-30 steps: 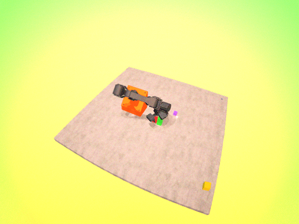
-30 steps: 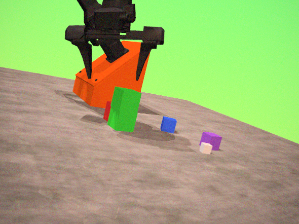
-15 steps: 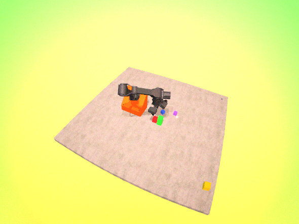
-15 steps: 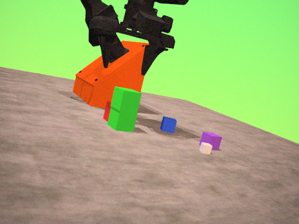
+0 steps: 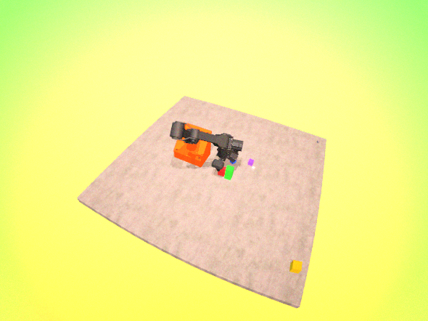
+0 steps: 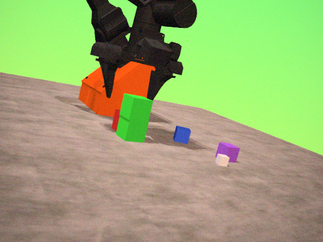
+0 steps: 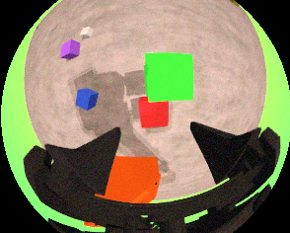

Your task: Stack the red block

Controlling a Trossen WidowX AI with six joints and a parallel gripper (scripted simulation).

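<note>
My gripper tip is now 4 cm above the red block and 1 cm short of it. From my gripper tip the other things lie so: purple cube (17 cm to the left, 13 cm ahead, 5 cm below); then small white cube (16 cm ahead, 14 cm to the left, 5 cm below); then blue cube (13 cm to the left, 5 cm below, 2 cm ahead).
</note>
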